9 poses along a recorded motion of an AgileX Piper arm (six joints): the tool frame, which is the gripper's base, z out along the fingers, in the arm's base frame.
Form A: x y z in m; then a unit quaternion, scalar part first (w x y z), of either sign.
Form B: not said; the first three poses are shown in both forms.
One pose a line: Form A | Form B
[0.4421 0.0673 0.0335 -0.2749 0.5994 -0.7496 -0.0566] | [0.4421 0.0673 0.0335 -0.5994 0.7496 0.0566 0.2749]
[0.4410 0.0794 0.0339 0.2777 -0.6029 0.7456 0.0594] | [0.4410 0.0794 0.0339 -0.6029 0.7456 0.0594 0.2777]
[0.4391 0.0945 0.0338 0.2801 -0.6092 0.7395 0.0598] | [0.4391 0.0945 0.0338 -0.6092 0.7395 0.0598 0.2801]
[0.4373 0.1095 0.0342 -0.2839 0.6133 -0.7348 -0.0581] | [0.4373 0.1095 0.0342 -0.6133 0.7348 0.0581 0.2839]
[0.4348 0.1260 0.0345 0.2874 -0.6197 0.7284 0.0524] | [0.4348 0.1260 0.0345 -0.6197 0.7284 0.0524 0.2874]
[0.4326 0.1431 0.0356 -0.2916 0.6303 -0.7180 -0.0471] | [0.4326 0.1431 0.0356 -0.6303 0.7180 0.0471 0.2916]
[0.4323 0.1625 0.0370 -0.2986 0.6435 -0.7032 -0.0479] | [0.4323 0.1625 0.0370 -0.6435 0.7032 0.0479 0.2986]
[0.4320 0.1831 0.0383 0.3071 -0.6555 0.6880 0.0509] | [0.4320 0.1831 0.0383 -0.6555 0.6880 0.0509 0.3071]
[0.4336 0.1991 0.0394 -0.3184 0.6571 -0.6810 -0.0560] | [0.4336 0.1991 0.0394 -0.6571 0.6810 0.0560 0.3184]
